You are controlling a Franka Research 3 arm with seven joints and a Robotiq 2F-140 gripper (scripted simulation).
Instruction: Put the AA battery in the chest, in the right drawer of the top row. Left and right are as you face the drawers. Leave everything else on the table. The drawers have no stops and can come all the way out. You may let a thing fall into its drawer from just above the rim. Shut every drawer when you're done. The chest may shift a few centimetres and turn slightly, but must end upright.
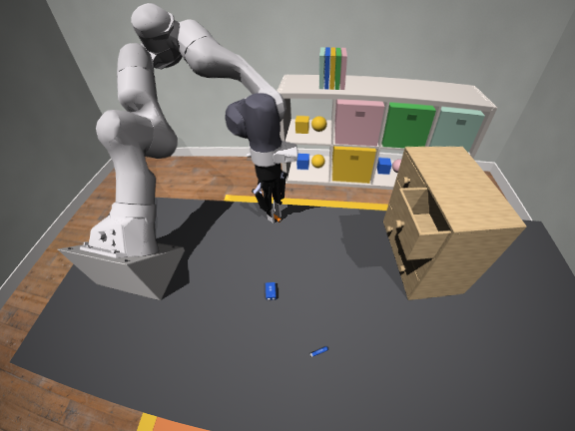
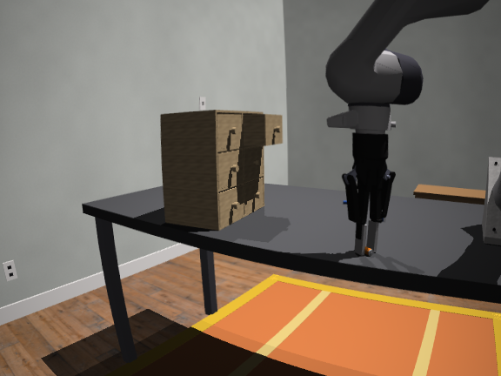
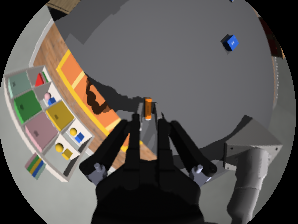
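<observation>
The orange AA battery is 30 mm below my hand. Also, from my hand: blue block-shaped battery 290 mm to the right, 30 mm below, 20 mm ahead; then thin blue cylinder 440 mm to the right, 150 mm ahead, 30 mm below.
</observation>
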